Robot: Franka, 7 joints.
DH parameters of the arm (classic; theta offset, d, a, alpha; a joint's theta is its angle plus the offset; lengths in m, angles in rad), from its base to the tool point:
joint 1: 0 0.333 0 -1.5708
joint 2: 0 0 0 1.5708
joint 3: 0 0.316 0.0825 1.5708
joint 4: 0 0 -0.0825 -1.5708
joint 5: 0 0.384 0 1.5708
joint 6: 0 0 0.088 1.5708
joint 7: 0 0.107 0 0
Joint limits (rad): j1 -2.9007..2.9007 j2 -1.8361..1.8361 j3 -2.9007..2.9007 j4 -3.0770..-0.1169 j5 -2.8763..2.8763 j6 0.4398..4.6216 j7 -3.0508..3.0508
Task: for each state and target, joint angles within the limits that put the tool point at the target. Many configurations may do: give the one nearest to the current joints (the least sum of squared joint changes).
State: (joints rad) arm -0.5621 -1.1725 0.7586 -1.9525 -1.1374 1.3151 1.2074
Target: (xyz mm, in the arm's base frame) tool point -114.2 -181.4 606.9
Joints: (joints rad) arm -0.9373 -1.3144 -0.2531 -2.5433 -1.0921 1.0241 1.2074
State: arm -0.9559 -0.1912 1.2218 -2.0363 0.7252 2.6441 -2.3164
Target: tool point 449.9 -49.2 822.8
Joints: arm -1.0723 -0.5737 0.7057 -1.8752 0.7513 2.7792 -2.3164
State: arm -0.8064 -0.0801 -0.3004 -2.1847 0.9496 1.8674 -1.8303
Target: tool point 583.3 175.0 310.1
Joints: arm -0.0896 0.3893 0.3025 -1.9106 1.0397 1.9482 -1.8303
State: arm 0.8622 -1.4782 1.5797 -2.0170 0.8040 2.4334 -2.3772
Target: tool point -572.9 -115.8 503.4
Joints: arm 1.4909 -1.5832 1.2732 -2.0288 0.8041 2.4541 -2.3772
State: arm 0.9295 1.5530 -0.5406 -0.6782 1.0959 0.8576 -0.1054
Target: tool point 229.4 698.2 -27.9
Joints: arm 1.2768 1.6943 -0.4108 -0.4695 1.2844 1.6980 -0.1054
